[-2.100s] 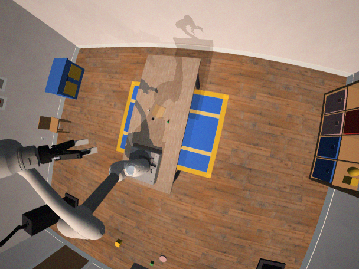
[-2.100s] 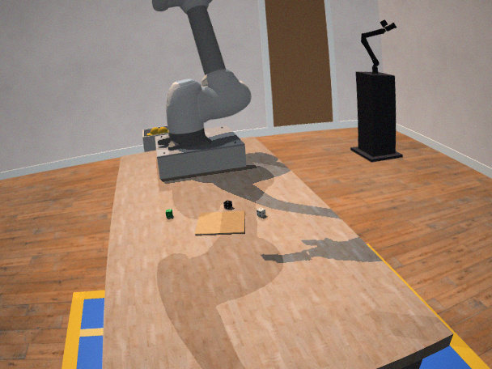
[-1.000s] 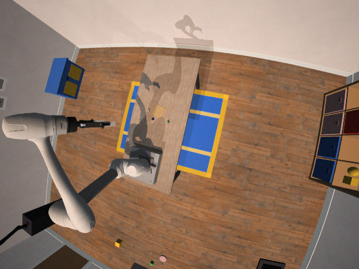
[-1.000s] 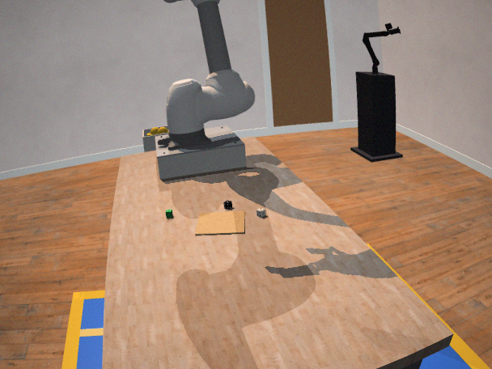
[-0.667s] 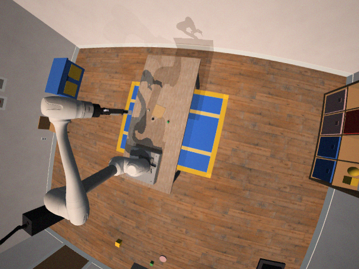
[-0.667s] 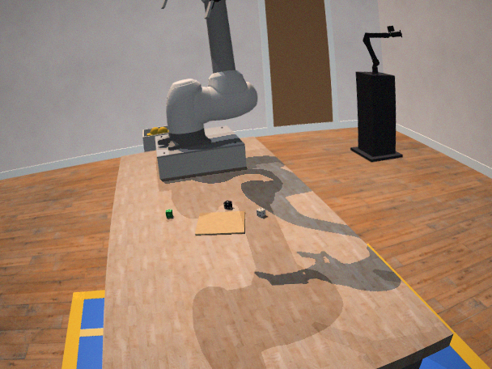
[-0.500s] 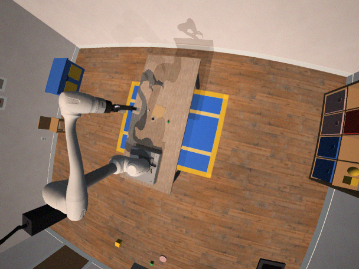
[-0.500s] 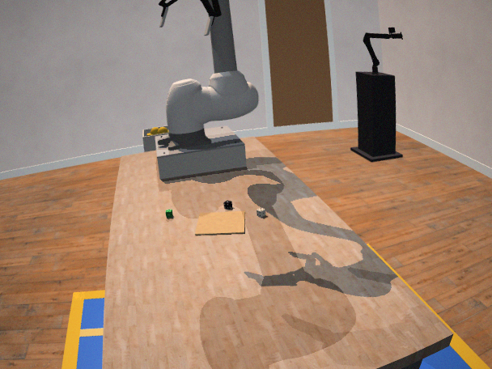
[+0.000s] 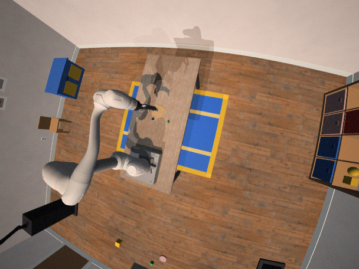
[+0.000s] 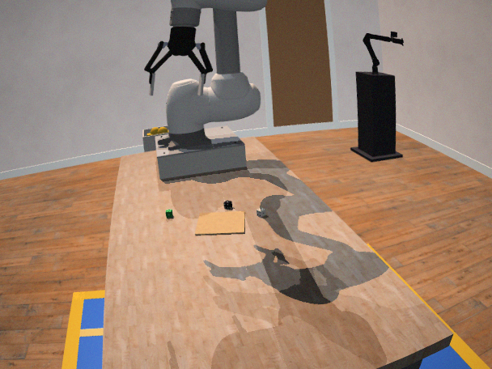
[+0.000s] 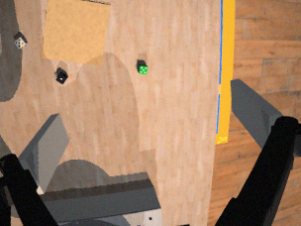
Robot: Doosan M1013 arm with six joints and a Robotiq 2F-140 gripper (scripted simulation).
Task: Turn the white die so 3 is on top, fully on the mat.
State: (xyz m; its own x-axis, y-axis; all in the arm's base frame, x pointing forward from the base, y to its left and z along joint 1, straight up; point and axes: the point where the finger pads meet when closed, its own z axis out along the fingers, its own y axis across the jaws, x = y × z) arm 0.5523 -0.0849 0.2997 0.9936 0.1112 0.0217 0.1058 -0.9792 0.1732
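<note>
My gripper is now 40 mm past the green die, 60 mm to the left of it and 390 mm above it. From my hand the other things lie so: black die (40 mm behind, 130 mm to the left, 390 mm below); tan mat (60 mm ahead, 90 mm to the left, 390 mm below); white die (60 mm ahead, 210 mm to the left, 390 mm below).
</note>
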